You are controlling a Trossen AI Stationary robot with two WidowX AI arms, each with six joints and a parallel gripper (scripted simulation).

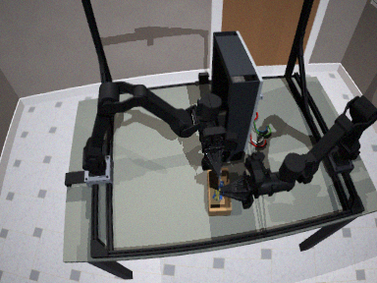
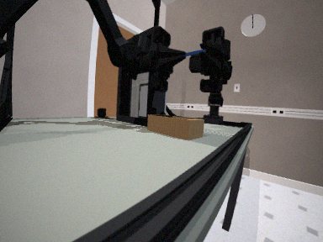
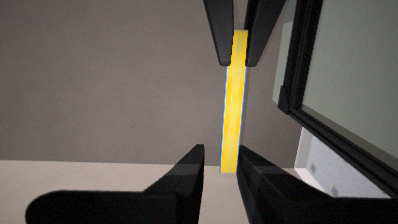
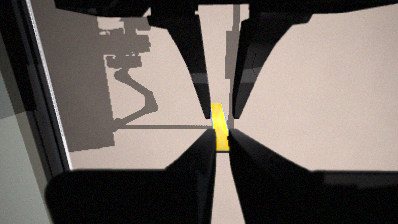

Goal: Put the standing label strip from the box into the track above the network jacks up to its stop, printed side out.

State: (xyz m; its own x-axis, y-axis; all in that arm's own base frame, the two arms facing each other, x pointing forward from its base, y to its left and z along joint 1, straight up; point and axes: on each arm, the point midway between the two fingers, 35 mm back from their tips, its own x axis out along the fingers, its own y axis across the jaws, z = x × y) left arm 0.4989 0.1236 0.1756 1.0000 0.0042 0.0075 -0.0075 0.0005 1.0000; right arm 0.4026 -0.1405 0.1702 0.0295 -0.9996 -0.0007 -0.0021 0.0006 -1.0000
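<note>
My left hand is 3 cm to the left of the label strip and 2 cm past it. Also, from my left hand: box: 21 cm below, 8 cm behind, 2 cm to the right.
Now: right hand 50 mm short of the label strip and 10 mm to the right of it. Also, from my right hand: box 10 mm behind, 20 mm to the left, 210 mm below.
</note>
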